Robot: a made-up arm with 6 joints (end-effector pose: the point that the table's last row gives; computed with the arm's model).
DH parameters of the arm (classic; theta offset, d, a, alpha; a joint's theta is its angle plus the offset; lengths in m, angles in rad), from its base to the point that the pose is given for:
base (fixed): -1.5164 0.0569 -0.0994 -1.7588
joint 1: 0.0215 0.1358 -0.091 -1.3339
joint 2: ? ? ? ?
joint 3: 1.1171 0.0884 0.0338 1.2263
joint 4: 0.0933 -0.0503 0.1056 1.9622
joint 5: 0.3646 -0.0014 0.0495 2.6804
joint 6: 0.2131 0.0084 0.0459 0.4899
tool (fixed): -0.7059 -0.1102 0 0
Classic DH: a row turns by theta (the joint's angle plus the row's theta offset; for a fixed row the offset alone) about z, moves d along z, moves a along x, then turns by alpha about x.
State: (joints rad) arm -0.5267 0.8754 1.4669 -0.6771 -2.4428 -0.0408
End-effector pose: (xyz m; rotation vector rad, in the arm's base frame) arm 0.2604 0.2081 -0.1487 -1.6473 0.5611 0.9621
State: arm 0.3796 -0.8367 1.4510 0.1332 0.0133 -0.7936
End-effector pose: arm -0.0712 0.3380 0.2247 1.5986 -1.3523 0.2003
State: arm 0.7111 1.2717 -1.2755 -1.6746 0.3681 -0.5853
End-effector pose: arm 0.3035 0.1884 -0.0040 -1.5746 -1.0437 0.8981
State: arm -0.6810 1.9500 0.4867 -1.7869 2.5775 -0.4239
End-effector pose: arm 0.2693 0.1686 -0.1105 -0.5686 -0.4584 0.3905
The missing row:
joint 2: 0.0561 0.0411 -0.0606 -1.7173
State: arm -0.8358 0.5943 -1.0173 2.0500 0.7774 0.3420
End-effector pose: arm -0.0987 0.3122 -0.0651 -0.5544 2.6552 -0.1862
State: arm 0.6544 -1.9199 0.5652 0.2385 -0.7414 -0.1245
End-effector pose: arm -0.0737 0.0392 0.1959 1.9345 -1.6927 1.0844
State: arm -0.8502 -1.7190 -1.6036 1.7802 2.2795 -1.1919
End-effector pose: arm 0.1969 0.1231 -0.0116 -0.9885 -0.9311 1.8298
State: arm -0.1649 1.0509 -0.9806 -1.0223 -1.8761 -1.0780
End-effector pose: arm 0.1596 0.0892 0.1207 1.4277 -1.7158 -1.3281
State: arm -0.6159 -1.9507 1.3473 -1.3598 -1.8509 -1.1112
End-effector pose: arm -0.0833 0.1212 -0.1470 -0.0862 0.0501 2.1043
